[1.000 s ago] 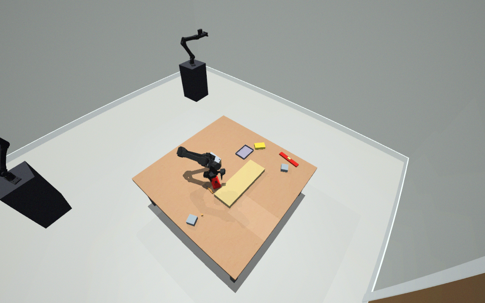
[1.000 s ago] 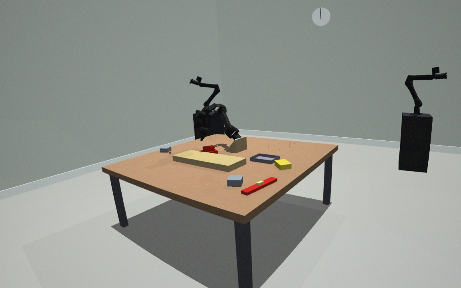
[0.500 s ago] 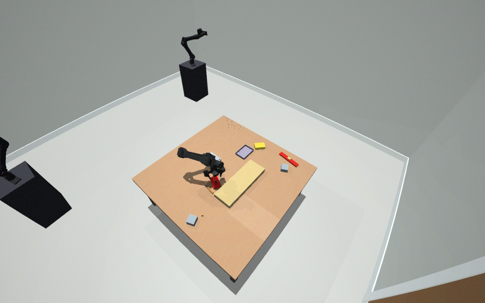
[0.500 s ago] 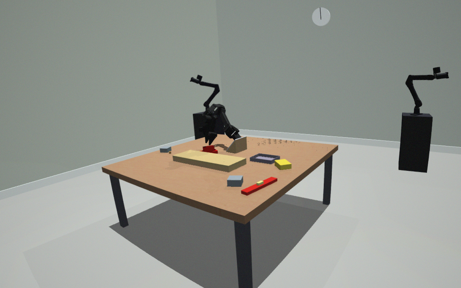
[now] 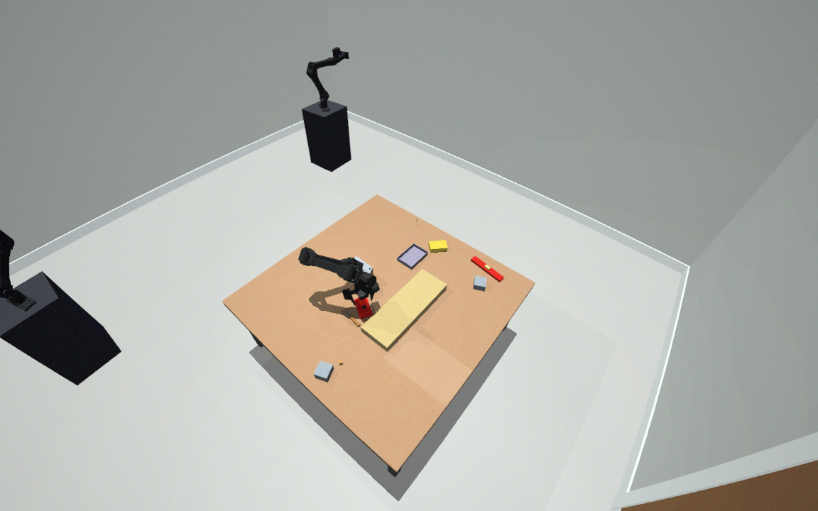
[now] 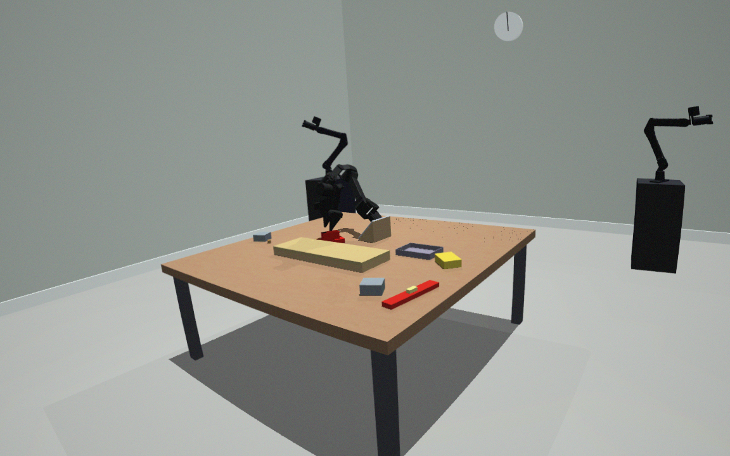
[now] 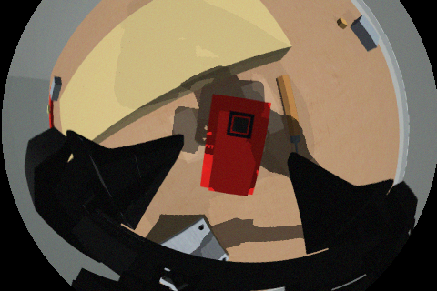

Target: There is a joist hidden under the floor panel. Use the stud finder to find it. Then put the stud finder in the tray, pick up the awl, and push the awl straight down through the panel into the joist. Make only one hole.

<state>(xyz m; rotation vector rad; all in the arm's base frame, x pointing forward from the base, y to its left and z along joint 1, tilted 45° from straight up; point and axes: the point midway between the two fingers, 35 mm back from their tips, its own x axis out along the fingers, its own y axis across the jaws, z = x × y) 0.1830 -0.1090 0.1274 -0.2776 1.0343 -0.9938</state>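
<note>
Now: gripper tip 3 cm above the red stud finder. Also, from my gripper tip: tiny orange bit 11 cm ahead, 31 cm to the right, 6 cm below; awl 3 cm behind, 8 cm to the right, 6 cm below; grey-purple tray 1 cm behind, 48 cm to the left, 6 cm below.
</note>
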